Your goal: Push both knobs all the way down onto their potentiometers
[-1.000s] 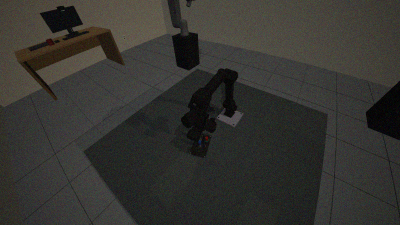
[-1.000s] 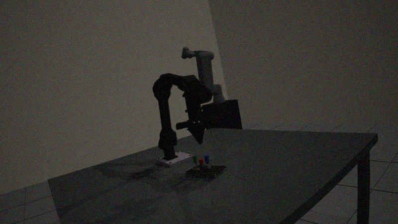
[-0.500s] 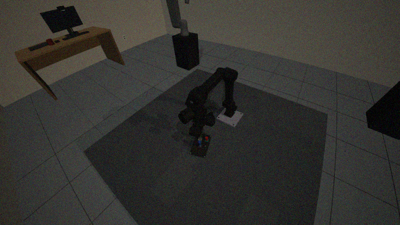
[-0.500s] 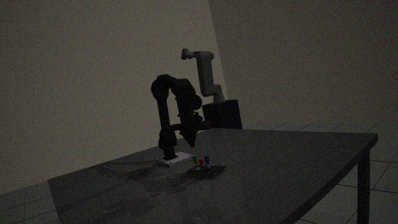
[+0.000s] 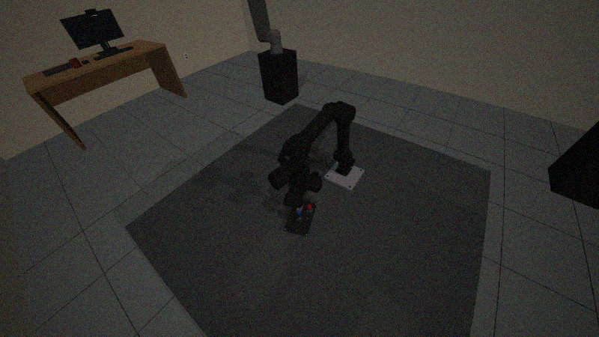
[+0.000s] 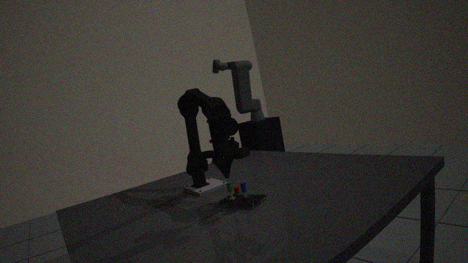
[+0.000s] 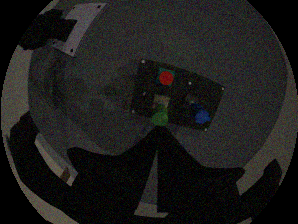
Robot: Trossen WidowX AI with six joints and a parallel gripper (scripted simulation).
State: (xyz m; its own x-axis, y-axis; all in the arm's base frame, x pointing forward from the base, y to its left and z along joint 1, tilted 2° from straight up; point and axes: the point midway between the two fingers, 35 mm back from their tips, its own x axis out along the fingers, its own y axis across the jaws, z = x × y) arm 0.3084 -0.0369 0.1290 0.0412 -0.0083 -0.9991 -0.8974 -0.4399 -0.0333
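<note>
Right now the green knob is 40 mm below my gripper tip. Round my gripper tip: blue knob 40 mm ahead, 30 mm to the left, 40 mm below.
</note>
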